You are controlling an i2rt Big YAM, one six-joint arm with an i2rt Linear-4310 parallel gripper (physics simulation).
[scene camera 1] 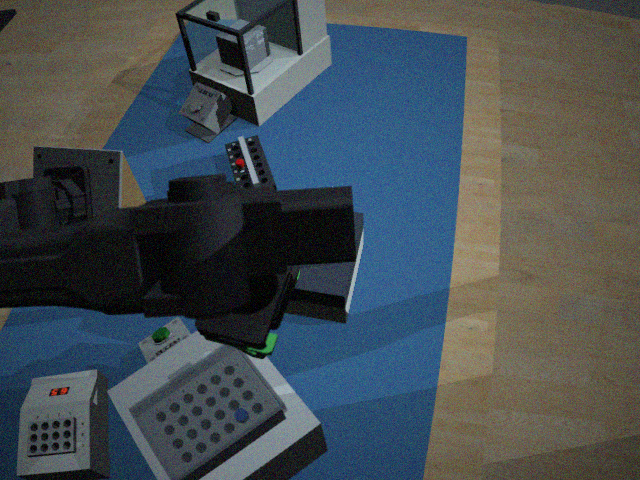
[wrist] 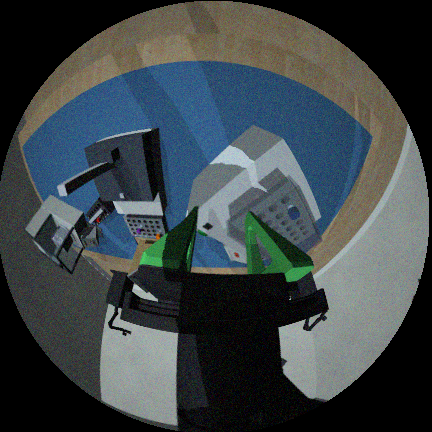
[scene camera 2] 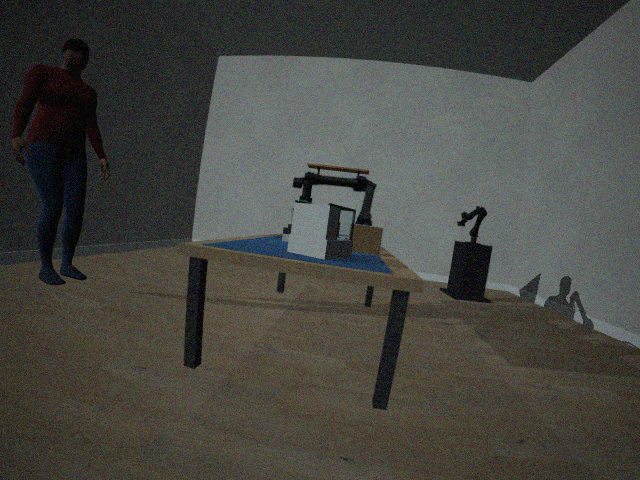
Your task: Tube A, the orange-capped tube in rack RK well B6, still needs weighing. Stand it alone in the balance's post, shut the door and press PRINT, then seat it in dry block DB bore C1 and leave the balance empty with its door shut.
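Pixels of known places: gripper, fingertip midpoint: [scene camera 1: 265, 335] [wrist: 222, 213]; arm's base, link origin: [scene camera 1: 71, 202] [scene camera 2: 365, 236].
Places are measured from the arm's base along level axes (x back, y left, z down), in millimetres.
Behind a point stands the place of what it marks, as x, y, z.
Orange-capped tube A [wrist: 158, 236] {-190, -71, 35} stands in rack RK [wrist: 149, 231] {-185, -32, 59}, left of my fingers in the wrist view. A purple cap [wrist: 139, 231] {-212, -17, 34} is in the same rack. My arm hides the rack in scene camera 1. My gripper [scene camera 1: 283, 310] [scene camera 2: 303, 200] {-394, -241, -101} [wrist: 222, 213] {-394, -241, -101} is half open and empty, with green fingers, high above the gap between the dark box and the large block unit. The white balance [scene camera 1: 294, 77] {-316, 376, 45} [scene camera 2: 310, 232] {-288, 534, -5} [wrist: 65, 207] {-304, 357, 67} has a dark-framed chamber; whether its door is shut, I cannot tell. The dry block [scene camera 1: 77, 384] {-104, -285, 45}, apparently DB, has a red display and dark bores.
A large pale block unit [scene camera 1: 305, 436] {-443, -329, -41} [wrist: 260, 140] {-444, -300, -9} holds a blue cap [scene camera 1: 241, 414] {-385, -329, -102} [wrist: 294, 213] {-392, -320, -102}. A dark box [scene camera 1: 325, 279] {-435, -102, 8} [wrist: 125, 170] {-406, -76, 8} carries an upright lever [wrist: 85, 177] {-441, -65, -73}. A green button [scene camera 1: 160, 334] {-223, -204, 16}, a small black rack [scene camera 1: 264, 167] {-301, 135, 53} and a grey panel [scene camera 1: 204, 105] {-164, 262, 22} stand nearby.
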